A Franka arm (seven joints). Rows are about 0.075 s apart.
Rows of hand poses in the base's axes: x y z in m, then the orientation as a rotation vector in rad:
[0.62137 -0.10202 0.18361 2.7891 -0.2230 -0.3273]
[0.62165 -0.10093 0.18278 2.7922 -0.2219 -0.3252]
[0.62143 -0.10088 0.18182 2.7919 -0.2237 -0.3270]
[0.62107 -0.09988 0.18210 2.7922 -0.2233 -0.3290]
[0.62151 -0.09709 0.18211 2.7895 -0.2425 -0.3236]
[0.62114 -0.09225 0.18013 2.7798 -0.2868 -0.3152]
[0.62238 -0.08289 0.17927 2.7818 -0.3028 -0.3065]
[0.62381 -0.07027 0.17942 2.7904 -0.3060 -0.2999]
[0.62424 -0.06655 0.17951 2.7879 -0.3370 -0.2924]
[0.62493 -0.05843 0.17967 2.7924 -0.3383 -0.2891]
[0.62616 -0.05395 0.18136 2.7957 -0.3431 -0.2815]
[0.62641 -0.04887 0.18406 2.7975 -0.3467 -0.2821]
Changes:
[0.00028 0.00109 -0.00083 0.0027 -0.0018 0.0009]
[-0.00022 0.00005 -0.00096 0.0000 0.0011 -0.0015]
[-0.00036 0.00100 0.00028 0.0006 0.0014 0.0000]
[0.00044 0.00279 0.00001 -0.0037 -0.0055 -0.0125]
[-0.00037 0.00484 -0.00198 -0.0107 -0.0095 -0.0293]
[0.00124 0.00936 -0.00086 0.0007 -0.0082 -0.0101]
[0.00143 0.01262 0.00015 0.0074 -0.0063 -0.0016]
[0.00043 0.00372 0.00009 -0.0029 -0.0084 -0.0205]
[0.00069 0.00812 0.00016 0.0039 -0.0032 -0.0005]
[0.00123 0.00448 0.00169 0.0021 -0.0063 -0.0024]
[0.00025 0.00508 0.00270 0.0020 -0.0003 -0.0026]

